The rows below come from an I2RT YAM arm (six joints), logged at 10 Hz.
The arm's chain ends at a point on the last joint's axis. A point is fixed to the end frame.
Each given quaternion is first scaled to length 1.
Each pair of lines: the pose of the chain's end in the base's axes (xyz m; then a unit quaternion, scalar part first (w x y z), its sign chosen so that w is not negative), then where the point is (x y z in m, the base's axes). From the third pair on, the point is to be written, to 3 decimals.
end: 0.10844, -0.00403, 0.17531, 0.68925, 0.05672, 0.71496, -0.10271
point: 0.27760 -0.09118 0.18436
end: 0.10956, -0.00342, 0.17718, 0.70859, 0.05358, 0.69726, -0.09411
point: 0.27958 -0.08749 0.19493
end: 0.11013, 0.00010, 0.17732, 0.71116, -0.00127, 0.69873, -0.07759
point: 0.288 -0.065 0.198
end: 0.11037, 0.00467, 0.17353, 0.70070, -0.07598, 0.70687, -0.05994
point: 0.296 -0.036 0.192
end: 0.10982, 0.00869, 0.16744, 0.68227, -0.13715, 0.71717, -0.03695
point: 0.299 -0.010 0.177
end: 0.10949, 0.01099, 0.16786, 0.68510, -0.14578, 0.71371, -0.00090
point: 0.300 0.004 0.177
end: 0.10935, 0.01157, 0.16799, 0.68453, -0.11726, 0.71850, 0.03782
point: 0.300 0.006 0.173
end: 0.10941, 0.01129, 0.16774, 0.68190, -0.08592, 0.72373, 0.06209
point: 0.300 0.003 0.169
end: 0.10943, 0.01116, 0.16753, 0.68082, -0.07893, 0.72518, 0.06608
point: 0.300 0.002 0.167
